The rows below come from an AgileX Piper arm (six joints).
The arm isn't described. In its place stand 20 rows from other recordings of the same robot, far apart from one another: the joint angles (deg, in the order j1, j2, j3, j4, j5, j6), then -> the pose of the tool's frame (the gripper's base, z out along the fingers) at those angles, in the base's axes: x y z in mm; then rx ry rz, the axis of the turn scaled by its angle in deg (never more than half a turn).
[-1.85 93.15 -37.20 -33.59 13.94 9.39] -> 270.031 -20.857 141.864 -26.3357 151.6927 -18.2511
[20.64 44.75 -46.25 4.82 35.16 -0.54] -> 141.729 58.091 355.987 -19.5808 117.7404 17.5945
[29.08 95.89 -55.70 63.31 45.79 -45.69] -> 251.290 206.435 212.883 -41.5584 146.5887 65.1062
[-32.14 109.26 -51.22 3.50 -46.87 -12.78] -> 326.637 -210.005 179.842 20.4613 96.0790 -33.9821
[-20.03 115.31 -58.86 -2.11 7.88 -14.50] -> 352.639 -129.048 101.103 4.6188 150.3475 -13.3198
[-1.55 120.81 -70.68 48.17 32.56 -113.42] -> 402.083 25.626 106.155 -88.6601 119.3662 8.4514
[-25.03 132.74 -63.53 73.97 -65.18 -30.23] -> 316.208 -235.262 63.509 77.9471 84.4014 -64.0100
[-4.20 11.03 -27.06 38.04 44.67 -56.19] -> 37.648 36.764 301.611 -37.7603 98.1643 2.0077
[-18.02 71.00 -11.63 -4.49 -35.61 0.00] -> 186.275 -56.234 182.210 11.8813 108.5034 -12.2328
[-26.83 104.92 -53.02 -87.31 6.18 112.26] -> 315.824 -170.708 151.483 62.4815 122.0542 -8.2653
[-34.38 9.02 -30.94 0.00 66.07 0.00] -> 9.363 -6.406 281.071 38.5077 124.4751 -18.3039
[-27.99 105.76 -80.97 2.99 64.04 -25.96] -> 326.128 -168.499 229.702 4.8289 173.1876 -0.5149
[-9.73 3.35 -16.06 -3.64 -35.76 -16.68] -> 7.201 2.191 348.275 -5.2573 36.6404 -27.6705
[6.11 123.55 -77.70 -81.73 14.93 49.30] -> 456.477 25.530 129.552 -36.9079 129.5179 -30.1348
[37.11 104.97 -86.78 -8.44 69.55 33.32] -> 303.501 213.927 260.642 -9.2213 169.1327 -3.5994
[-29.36 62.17 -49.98 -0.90 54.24 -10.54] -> 171.437 -97.773 301.265 24.5355 150.8198 -14.3563
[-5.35 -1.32 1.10 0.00 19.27 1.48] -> 52.543 -4.920 177.694 6.1991 103.8837 -2.7427
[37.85 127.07 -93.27 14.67 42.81 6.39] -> 354.432 295.256 138.913 -31.9773 162.3840 25.7584
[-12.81 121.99 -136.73 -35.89 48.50 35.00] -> 465.395 -146.795 415.818 38.0446 105.4344 -27.8133
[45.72 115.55 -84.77 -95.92 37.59 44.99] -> 360.273 290.358 245.647 -64.9500 89.1649 -40.5945
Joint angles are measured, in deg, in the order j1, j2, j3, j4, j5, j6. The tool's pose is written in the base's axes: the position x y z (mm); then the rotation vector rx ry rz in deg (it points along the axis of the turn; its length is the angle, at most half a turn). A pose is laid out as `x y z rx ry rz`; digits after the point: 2 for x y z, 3 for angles.
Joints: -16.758 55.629 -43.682 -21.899 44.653 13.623
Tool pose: 166.52 -75.05 302.63 24.445 138.184 -27.023
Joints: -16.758 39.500 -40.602 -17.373 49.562 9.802
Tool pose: 108.33 -54.22 321.47 24.160 130.748 -24.527
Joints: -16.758 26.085 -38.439 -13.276 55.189 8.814
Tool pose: 59.59 -35.86 323.70 25.806 125.061 -20.640
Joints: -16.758 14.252 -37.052 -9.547 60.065 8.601
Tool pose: 19.02 -19.39 318.71 26.637 119.385 -16.428
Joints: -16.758 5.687 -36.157 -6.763 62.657 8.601
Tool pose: -7.63 -7.64 311.68 26.310 114.323 -13.174
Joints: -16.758 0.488 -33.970 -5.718 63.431 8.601
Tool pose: -18.80 -2.81 299.18 25.950 112.120 -11.981
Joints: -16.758 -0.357 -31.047 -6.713 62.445 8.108
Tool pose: -14.62 -5.45 286.84 25.619 113.327 -13.457
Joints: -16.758 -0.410 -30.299 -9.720 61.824 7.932
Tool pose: -14.29 -9.84 284.66 25.590 113.348 -17.157
